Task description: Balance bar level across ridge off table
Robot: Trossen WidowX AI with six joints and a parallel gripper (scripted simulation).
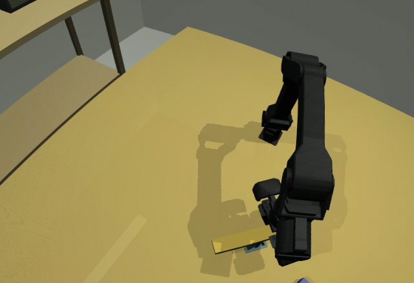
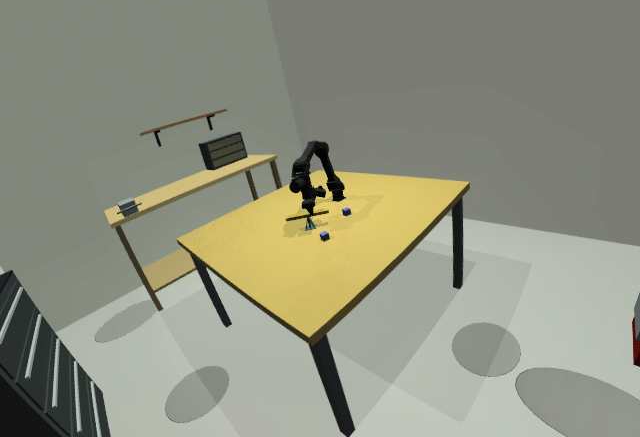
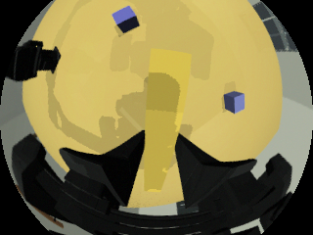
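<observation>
The yellow bar lies 20 mm to the right of my gripper tip and 20 mm ahead of it.
</observation>
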